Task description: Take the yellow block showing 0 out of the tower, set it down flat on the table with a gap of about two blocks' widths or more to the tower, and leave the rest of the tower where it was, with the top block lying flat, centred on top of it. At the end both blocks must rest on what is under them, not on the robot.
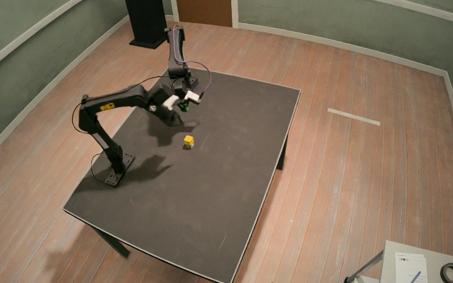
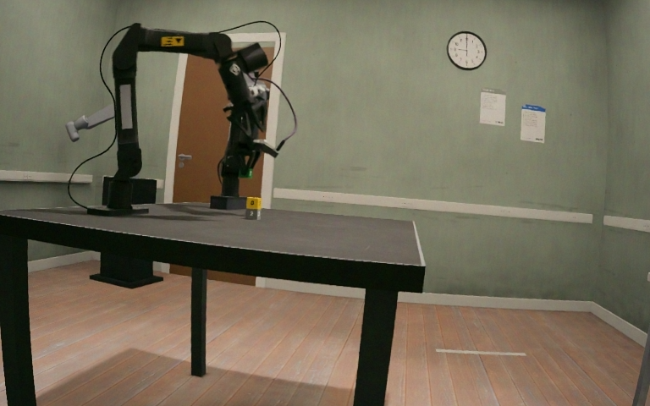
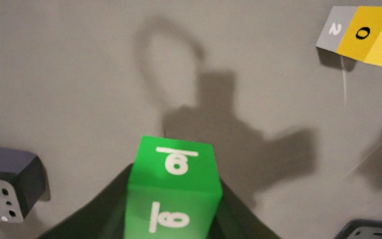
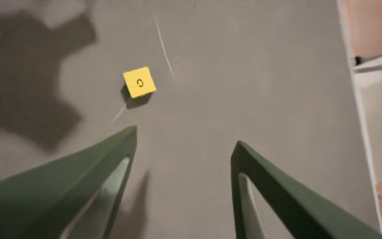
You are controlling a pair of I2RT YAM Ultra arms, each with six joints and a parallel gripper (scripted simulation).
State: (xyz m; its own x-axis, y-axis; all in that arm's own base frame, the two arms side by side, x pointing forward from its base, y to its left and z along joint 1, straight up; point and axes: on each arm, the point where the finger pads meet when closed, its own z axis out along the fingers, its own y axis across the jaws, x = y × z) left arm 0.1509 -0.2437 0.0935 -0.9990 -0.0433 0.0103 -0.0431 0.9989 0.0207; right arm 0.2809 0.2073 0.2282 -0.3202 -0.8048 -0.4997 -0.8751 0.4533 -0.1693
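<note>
Right now my right hand is 19 cm above the yellow block, 6 cm to the right of it and 1 cm past it. Round my right hand: green block: 18 cm to the left, 11 cm below, 10 cm behind.
My left hand is right at the green block. The rest, counted from my left hand: yellow block 12 cm to the right, 9 cm ahead, 8 cm below.
</note>
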